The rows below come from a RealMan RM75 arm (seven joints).
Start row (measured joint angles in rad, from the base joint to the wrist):
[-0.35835 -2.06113 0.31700 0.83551 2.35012 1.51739 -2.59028]
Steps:
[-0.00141 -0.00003 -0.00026 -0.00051 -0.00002 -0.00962 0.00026]
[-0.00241 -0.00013 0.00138 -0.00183 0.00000 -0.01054 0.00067]
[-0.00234 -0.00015 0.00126 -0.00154 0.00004 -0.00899 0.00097]
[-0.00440 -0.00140 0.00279 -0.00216 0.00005 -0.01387 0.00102]
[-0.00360 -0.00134 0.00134 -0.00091 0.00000 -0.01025 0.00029]
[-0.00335 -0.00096 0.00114 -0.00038 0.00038 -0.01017 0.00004]
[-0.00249 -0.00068 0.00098 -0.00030 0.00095 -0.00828 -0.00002]
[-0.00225 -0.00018 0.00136 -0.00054 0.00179 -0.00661 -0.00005]
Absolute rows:
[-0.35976 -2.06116 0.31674 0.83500 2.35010 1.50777 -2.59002]
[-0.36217 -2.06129 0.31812 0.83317 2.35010 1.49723 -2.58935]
[-0.36451 -2.06144 0.31938 0.83163 2.35014 1.48824 -2.58838]
[-0.36891 -2.06284 0.32217 0.82947 2.35019 1.47437 -2.58736]
[-0.37251 -2.06418 0.32351 0.82856 2.35019 1.46412 -2.58707]
[-0.37586 -2.06514 0.32465 0.82818 2.35057 1.45395 -2.58703]
[-0.37835 -2.06582 0.32563 0.82788 2.35152 1.44567 -2.58705]
[-0.38060 -2.06600 0.32699 0.82734 2.35331 1.43906 -2.58710]

